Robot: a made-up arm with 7 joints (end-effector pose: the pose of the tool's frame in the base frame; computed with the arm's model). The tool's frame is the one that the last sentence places.
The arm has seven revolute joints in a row. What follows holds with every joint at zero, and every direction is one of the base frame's. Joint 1 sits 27.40 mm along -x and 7.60 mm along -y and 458.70 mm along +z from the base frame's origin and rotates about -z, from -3.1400 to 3.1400 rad. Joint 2 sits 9.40 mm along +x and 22.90 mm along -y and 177.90 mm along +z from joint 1 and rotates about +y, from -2.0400 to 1.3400 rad. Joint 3 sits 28.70 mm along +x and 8.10 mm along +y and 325.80 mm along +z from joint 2 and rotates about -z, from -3.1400 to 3.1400 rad. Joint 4 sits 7.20 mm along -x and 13.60 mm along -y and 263.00 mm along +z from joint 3 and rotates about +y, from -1.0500 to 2.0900 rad. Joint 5 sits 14.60 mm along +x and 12.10 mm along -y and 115.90 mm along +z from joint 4 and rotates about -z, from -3.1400 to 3.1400 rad. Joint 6 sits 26.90 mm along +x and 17.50 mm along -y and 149.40 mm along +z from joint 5 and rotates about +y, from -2.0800 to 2.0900 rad. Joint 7 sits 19.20 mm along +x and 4.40 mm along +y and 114.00 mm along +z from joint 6 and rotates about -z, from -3.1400 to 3.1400 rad. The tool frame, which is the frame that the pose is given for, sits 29.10 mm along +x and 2.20 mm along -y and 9.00 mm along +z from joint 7; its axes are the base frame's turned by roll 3.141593, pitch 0.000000 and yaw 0.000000 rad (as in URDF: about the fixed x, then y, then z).
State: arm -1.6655 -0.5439 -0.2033 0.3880 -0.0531 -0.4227 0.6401
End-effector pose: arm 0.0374 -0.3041 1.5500 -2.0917 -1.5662 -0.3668
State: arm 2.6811 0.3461 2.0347 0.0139 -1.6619 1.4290 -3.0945
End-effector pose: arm -0.4505 -0.1326 1.4198 -1.9010 0.0725 -2.2615
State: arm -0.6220 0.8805 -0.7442 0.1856 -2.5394 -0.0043 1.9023
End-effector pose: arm 0.5892 0.5014 1.2035 -1.2994 -2.1756 1.3798
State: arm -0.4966 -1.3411 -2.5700 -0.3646 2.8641 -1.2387 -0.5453
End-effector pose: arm -0.7953 -0.4665 0.9239 -1.3356 -0.2776 -2.6954
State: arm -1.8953 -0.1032 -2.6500 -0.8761 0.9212 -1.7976 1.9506
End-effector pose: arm 0.0630 0.1990 1.3448 -1.2200 -0.3900 2.5875
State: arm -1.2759 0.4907 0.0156 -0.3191 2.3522 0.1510 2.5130
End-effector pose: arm 0.1152 0.3028 1.5338 -0.7083 -2.9524 0.0867
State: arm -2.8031 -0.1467 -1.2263 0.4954 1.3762 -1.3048 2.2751
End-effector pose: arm 0.0421 -0.1386 1.4954 -1.7224 -0.6350 0.8441
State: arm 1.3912 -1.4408 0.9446 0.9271 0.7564 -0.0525 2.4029
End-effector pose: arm -0.4600 0.7069 0.9010 1.7376 1.3400 0.3956
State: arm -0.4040 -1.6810 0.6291 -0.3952 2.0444 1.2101 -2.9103
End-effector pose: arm -0.7736 -0.3586 0.3414 0.0690 -0.5429 -2.8646
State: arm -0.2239 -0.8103 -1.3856 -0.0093 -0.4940 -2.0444 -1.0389
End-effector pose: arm -0.5290 -0.2367 1.2622 0.9043 -1.6166 -2.0207
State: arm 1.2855 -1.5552 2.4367 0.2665 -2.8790 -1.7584 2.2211
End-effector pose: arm -0.3542 0.7141 0.5400 -0.5862 -0.3833 -1.9629
